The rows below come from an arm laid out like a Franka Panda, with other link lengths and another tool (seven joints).
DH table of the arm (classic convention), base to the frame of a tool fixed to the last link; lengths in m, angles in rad. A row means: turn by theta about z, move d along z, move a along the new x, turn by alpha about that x. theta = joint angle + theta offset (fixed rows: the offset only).
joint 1: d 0.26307; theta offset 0; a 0; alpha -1.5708
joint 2: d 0; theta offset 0; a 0; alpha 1.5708
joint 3: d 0.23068; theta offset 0; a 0.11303; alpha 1.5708
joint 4: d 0; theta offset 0; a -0.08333; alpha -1.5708
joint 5: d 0.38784; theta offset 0; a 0; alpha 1.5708
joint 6: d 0; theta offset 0; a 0.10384; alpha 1.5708
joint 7: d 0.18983; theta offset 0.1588; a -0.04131; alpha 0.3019
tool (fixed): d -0.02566; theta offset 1.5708; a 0; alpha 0
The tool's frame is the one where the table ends.
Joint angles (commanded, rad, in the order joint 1, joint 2, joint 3, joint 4, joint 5, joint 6, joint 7), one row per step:
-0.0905 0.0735 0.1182 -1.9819 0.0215 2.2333 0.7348
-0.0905 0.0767 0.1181 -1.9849 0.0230 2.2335 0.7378
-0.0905 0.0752 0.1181 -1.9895 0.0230 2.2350 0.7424
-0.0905 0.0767 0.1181 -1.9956 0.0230 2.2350 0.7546
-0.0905 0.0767 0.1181 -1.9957 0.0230 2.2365 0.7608
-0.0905 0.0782 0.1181 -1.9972 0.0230 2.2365 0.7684
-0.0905 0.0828 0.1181 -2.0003 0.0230 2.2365 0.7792
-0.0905 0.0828 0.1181 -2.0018 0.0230 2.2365 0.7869
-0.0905 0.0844 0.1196 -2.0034 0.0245 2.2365 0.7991
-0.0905 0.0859 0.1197 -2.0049 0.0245 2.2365 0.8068
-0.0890 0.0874 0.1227 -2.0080 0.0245 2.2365 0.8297
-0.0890 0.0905 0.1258 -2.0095 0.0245 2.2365 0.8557
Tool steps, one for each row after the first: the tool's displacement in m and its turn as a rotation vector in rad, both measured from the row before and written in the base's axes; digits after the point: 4 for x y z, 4 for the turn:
-0.0008 0.0002 -0.0033 0.0020 0.0061 -0.0037
-0.0008 0.0001 -0.0011 0.0005 0.0018 -0.0045
-0.0013 0.0004 -0.0038 0.0020 0.0080 -0.0120
0.0004 0.0002 0.0001 0.0010 -0.0012 -0.0062
-0.0003 0.0002 -0.0016 0.0013 0.0032 -0.0075
-0.0007 0.0003 -0.0042 0.0020 0.0080 -0.0106
-0.0002 0.0002 -0.0007 0.0011 0.0017 -0.0076
-0.0002 0.0014 -0.0016 0.0034 0.0036 -0.0113
-0.0003 0.0003 -0.0016 0.0012 0.0033 -0.0075
-0.0005 0.0034 -0.0022 0.0036 0.0053 -0.0181
0.0000 0.0027 -0.0024 0.0041 0.0055 -0.0226

